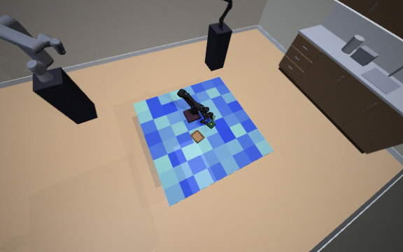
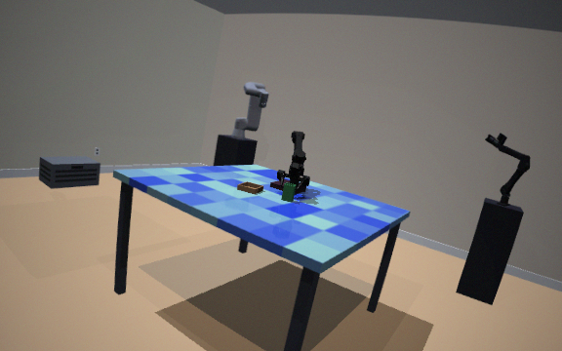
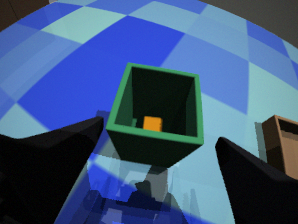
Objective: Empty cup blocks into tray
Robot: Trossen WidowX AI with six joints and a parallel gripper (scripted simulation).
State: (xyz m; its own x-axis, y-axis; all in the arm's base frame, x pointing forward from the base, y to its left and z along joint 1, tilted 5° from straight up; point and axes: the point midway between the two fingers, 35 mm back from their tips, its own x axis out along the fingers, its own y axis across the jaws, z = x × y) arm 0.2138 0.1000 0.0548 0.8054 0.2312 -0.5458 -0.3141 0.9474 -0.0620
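The orange block lies 20 mm below my gripper tip, 10 mm to the left of it and 10 mm ahead of it. Round my gripper tip: green cup: 40 mm below, 10 mm to the left, 10 mm ahead; purple block: 40 mm below, 10 mm to the left, 10 mm ahead.
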